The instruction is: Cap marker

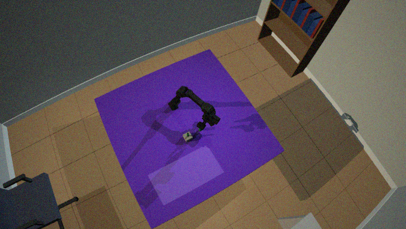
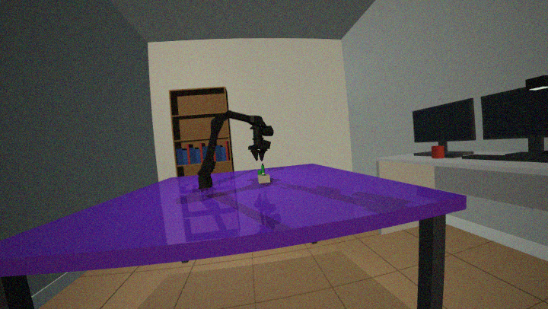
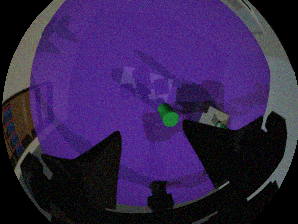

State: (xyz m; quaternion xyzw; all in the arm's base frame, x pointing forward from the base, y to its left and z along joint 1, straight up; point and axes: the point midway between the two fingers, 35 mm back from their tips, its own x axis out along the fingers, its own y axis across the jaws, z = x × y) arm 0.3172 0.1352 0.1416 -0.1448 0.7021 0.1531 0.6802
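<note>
Now: the green cap 8 cm below my gripper tip and 4 cm to the right of it. Also, from my gripper tip: white holder block 17 cm to the right, 9 cm below, 1 cm ahead.
</note>
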